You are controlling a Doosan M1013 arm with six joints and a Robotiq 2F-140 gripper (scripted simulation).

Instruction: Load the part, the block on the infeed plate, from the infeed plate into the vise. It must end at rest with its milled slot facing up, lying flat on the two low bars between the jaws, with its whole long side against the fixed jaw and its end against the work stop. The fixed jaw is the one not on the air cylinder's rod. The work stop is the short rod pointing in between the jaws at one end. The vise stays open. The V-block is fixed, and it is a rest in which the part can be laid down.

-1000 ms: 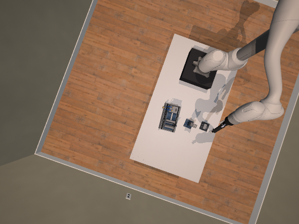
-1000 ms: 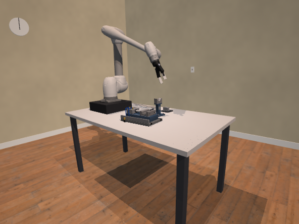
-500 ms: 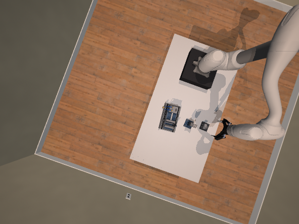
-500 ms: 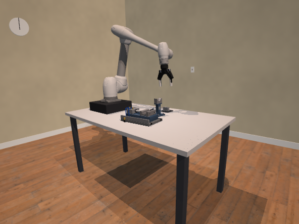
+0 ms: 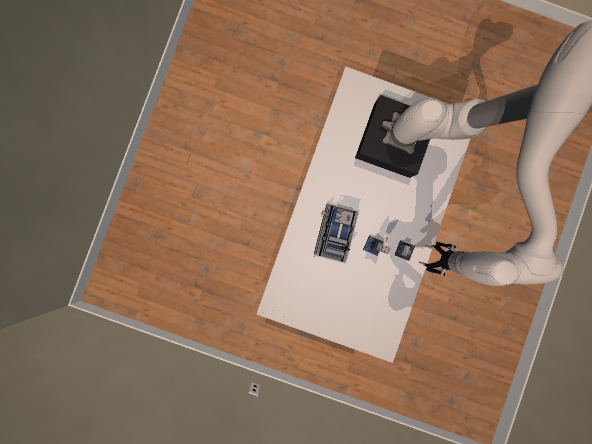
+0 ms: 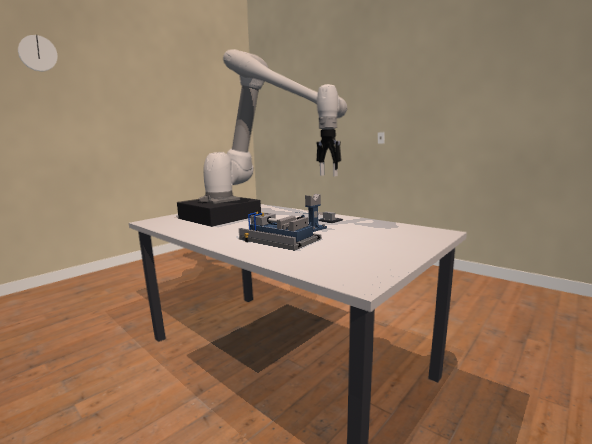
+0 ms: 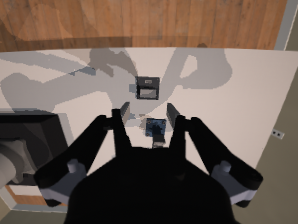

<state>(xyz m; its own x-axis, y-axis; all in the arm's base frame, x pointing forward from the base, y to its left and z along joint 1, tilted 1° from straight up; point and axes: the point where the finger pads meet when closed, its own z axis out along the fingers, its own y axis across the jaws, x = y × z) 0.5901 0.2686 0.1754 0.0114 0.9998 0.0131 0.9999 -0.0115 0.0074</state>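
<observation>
My hand is 10 mm to the right of the part and 230 mm above it. From my hand the other things lie so: vise base (50 mm ahead, 390 mm to the right, 220 mm below).
</observation>
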